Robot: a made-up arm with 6 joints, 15 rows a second.
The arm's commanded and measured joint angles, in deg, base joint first. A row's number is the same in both.
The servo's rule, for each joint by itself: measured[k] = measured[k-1] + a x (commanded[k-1-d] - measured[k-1]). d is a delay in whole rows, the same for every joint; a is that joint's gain. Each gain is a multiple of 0.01, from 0.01 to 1. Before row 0 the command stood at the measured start. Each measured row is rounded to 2 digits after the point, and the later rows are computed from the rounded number. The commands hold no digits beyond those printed.
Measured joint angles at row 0:
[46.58, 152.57, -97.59, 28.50, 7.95, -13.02]
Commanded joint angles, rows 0 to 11:
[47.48, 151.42, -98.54, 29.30, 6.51, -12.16]
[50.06, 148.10, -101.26, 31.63, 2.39, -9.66]
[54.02, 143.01, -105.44, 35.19, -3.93, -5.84]
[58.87, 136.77, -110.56, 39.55, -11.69, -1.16]
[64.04, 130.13, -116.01, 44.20, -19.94, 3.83]
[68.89, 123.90, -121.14, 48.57, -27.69, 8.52]
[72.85, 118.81, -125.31, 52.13, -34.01, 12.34]
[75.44, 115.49, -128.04, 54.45, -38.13, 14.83]
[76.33, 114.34, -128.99, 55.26, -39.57, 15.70]
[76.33, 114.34, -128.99, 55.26, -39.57, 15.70]
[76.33, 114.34, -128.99, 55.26, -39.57, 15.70]
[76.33, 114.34, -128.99, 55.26, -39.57, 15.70]
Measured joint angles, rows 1 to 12:
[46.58, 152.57, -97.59, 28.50, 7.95, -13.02]
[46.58, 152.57, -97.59, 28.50, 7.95, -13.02]
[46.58, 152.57, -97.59, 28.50, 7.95, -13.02]
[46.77, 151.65, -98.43, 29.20, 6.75, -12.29]
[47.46, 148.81, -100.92, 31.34, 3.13, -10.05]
[48.84, 144.17, -104.90, 34.73, -2.73, -6.47]
[50.95, 138.25, -109.88, 38.97, -10.17, -1.96]
[53.70, 131.75, -115.27, 43.57, -18.28, 2.96]
[56.89, 125.47, -120.44, 47.97, -26.09, 7.69]
[60.24, 120.14, -124.73, 51.63, -32.66, 11.64]
[63.43, 116.42, -127.64, 54.11, -37.20, 14.35]
[66.14, 114.76, -128.83, 55.12, -39.17, 15.50]
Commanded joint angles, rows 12 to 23:
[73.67, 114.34, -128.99, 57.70, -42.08, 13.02]
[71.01, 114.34, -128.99, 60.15, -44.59, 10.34]
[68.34, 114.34, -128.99, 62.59, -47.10, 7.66]
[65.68, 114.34, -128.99, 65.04, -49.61, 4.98]
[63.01, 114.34, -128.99, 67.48, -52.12, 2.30]
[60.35, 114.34, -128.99, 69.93, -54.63, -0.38]
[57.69, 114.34, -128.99, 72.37, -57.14, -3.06]
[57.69, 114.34, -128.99, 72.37, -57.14, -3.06]
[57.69, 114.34, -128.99, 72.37, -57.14, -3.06]
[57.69, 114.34, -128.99, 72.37, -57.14, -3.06]
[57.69, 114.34, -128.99, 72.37, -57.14, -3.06]
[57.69, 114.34, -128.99, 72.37, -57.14, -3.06]
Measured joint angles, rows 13 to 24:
[68.28, 114.42, -128.97, 55.24, -39.50, 15.67]
[69.97, 114.36, -128.99, 55.26, -39.56, 15.70]
[71.31, 114.34, -128.99, 55.26, -39.57, 15.70]
[71.81, 114.34, -128.99, 57.41, -41.65, 13.42]
[71.64, 114.34, -128.99, 59.82, -44.09, 10.80]
[70.95, 114.34, -128.99, 62.26, -46.59, 8.13]
[69.84, 114.34, -128.99, 64.71, -49.10, 5.45]
[68.41, 114.34, -128.99, 67.15, -51.61, 2.77]
[66.72, 114.34, -128.99, 69.60, -54.12, 0.09]
[64.82, 114.34, -128.99, 72.04, -56.63, -2.59]
[63.32, 114.34, -128.99, 72.33, -57.05, -2.99]
[62.14, 114.34, -128.99, 72.37, -57.12, -3.05]

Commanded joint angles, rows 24 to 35:
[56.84, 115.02, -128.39, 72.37, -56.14, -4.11]
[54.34, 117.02, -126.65, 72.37, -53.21, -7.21]
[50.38, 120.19, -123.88, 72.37, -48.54, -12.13]
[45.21, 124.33, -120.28, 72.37, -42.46, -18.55]
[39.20, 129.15, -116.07, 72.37, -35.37, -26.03]
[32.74, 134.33, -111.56, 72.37, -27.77, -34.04]
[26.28, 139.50, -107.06, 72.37, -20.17, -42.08]
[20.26, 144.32, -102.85, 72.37, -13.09, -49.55]
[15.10, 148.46, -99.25, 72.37, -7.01, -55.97]
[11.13, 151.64, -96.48, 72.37, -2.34, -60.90]
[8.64, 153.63, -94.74, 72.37, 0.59, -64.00]
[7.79, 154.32, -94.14, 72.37, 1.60, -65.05]
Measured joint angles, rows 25 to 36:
[61.21, 114.34, -128.99, 72.37, -57.14, -3.06]
[60.47, 114.34, -128.99, 72.37, -57.14, -3.06]
[59.89, 114.34, -128.99, 72.37, -57.14, -3.06]
[59.25, 114.88, -128.46, 72.37, -56.31, -3.95]
[58.22, 116.59, -126.87, 72.37, -53.74, -6.72]
[56.57, 119.47, -124.24, 72.37, -49.42, -11.32]
[54.18, 123.36, -120.76, 72.37, -43.64, -17.47]
[51.03, 127.99, -116.63, 72.37, -36.78, -24.75]
[47.19, 133.06, -112.17, 72.37, -29.30, -32.65]
[42.80, 138.21, -107.67, 72.37, -21.72, -40.67]
[38.07, 143.10, -103.43, 72.37, -14.56, -48.22]
[33.25, 147.39, -99.75, 72.37, -8.29, -54.81]

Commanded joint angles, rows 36 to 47:
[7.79, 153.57, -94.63, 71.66, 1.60, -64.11]
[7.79, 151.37, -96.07, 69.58, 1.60, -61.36]
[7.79, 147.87, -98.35, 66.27, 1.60, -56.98]
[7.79, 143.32, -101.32, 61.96, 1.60, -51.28]
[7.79, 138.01, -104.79, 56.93, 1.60, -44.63]
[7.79, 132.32, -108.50, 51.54, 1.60, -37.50]
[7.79, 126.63, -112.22, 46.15, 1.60, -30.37]
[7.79, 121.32, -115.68, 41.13, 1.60, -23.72]
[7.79, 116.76, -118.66, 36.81, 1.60, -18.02]
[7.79, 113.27, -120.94, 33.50, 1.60, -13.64]
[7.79, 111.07, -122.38, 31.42, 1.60, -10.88]
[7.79, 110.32, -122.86, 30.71, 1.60, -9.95]
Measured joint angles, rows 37 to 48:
[28.60, 150.79, -96.87, 72.37, -3.35, -59.99]
[24.41, 153.06, -95.00, 72.37, -0.08, -63.40]
[20.92, 154.07, -94.24, 72.37, 1.31, -64.80]
[18.16, 153.67, -94.58, 71.75, 1.55, -64.21]
[15.98, 151.83, -95.89, 69.84, 1.59, -61.79]
[14.26, 148.66, -98.05, 66.70, 1.60, -57.70]
[12.90, 144.39, -100.93, 62.53, 1.60, -52.24]
[11.83, 139.29, -104.33, 57.60, 1.60, -45.77]
[10.98, 133.71, -108.00, 52.27, 1.60, -38.74]
[10.31, 128.05, -111.71, 46.88, 1.60, -31.63]
[9.78, 122.67, -115.20, 41.82, 1.60, -24.91]
[9.36, 117.94, -118.24, 37.41, 1.60, -19.05]

